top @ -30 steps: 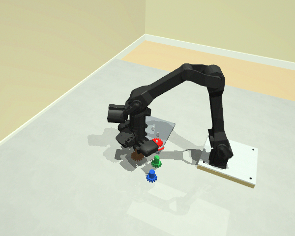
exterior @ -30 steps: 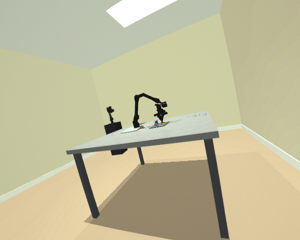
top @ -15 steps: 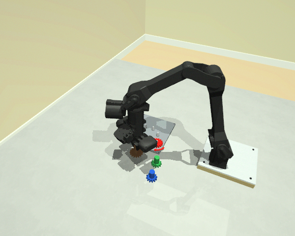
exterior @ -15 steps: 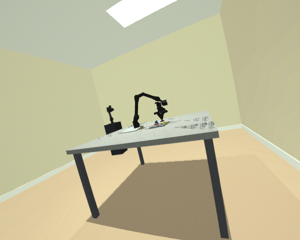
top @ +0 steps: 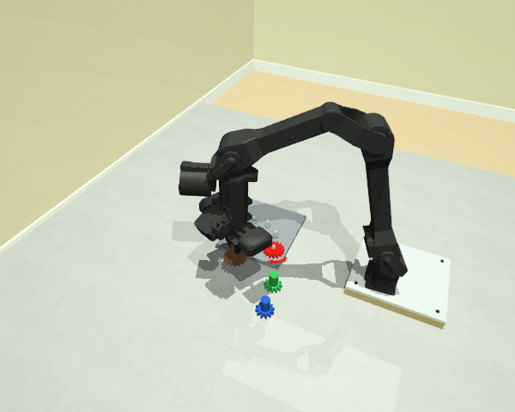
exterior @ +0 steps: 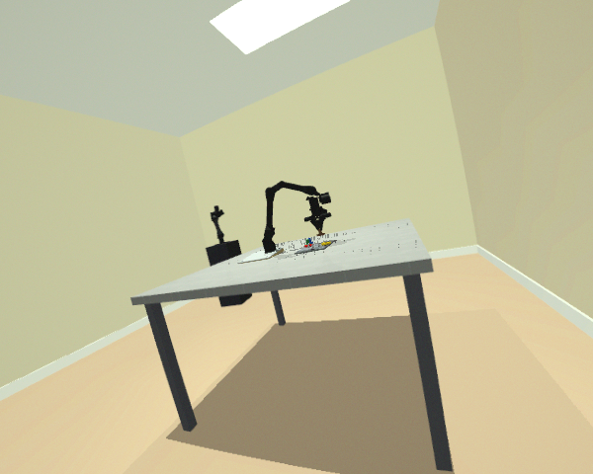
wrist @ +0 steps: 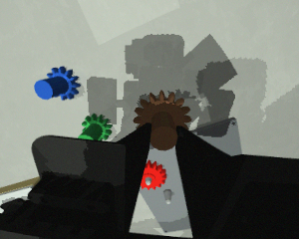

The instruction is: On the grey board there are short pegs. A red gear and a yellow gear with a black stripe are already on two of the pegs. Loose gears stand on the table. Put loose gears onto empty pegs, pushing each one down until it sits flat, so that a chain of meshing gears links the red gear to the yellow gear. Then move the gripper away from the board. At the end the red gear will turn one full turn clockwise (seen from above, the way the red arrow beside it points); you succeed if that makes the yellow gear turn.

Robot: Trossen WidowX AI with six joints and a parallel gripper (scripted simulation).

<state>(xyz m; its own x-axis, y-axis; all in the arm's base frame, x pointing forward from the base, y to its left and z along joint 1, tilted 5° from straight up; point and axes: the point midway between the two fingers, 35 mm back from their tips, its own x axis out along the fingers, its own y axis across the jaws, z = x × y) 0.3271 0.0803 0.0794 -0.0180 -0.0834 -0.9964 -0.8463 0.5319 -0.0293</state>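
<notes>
Now: gripper tip 90 mm to the left of the red gear, 70 mm past it and 60 mm above it. The rest, counted from my gripper tip: green gear: 100 mm behind, 60 mm below, 10 mm to the left; then red arrow: 80 mm behind, 70 mm to the right, 70 mm below; then brown gear: 10 mm below.
</notes>
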